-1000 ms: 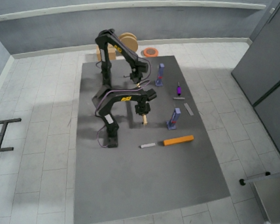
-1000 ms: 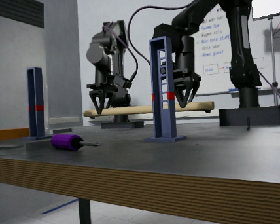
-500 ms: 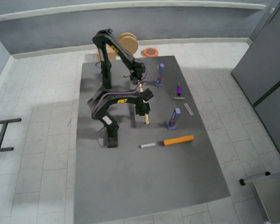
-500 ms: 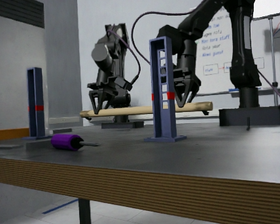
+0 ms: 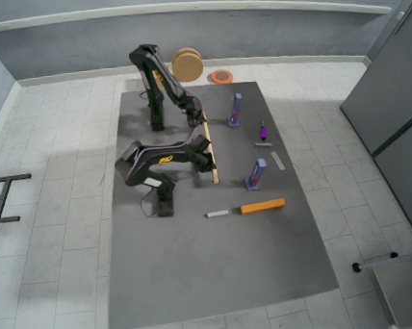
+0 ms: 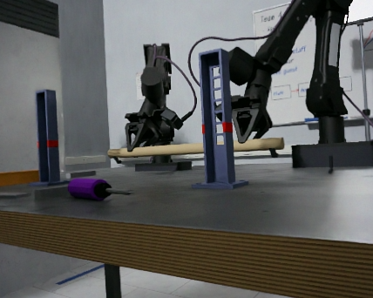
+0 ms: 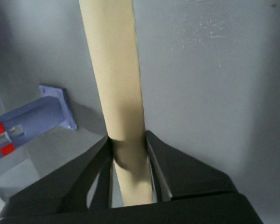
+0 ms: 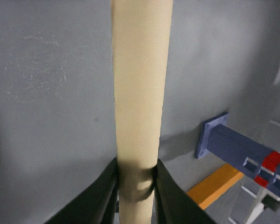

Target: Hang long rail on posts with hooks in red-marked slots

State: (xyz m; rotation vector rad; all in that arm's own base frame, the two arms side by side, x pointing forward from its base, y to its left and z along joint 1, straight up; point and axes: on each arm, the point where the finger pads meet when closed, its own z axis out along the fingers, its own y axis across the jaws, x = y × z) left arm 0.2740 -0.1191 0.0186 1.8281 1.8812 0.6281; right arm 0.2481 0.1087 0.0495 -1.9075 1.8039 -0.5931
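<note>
My right hand is 16 cm to the right of the long wooden rail and 1 cm above it. Also, from my right hand: orange block (23 cm to the right, 20 cm ahead, 5 cm below); grey strip (38 cm ahead, 6 cm below, 2 cm to the left); black part (47 cm to the left, 8 cm behind, 5 cm below).
The long wooden rail lies 150 mm to the right of my left hand, 20 mm below it and 10 mm behind it. The rest, counted from my left hand: orange block: 540 mm to the right, 200 mm ahead, 50 mm below; grey strip: 370 mm ahead, 290 mm to the right, 70 mm below; black part: 160 mm to the left, 90 mm behind, 60 mm below.
</note>
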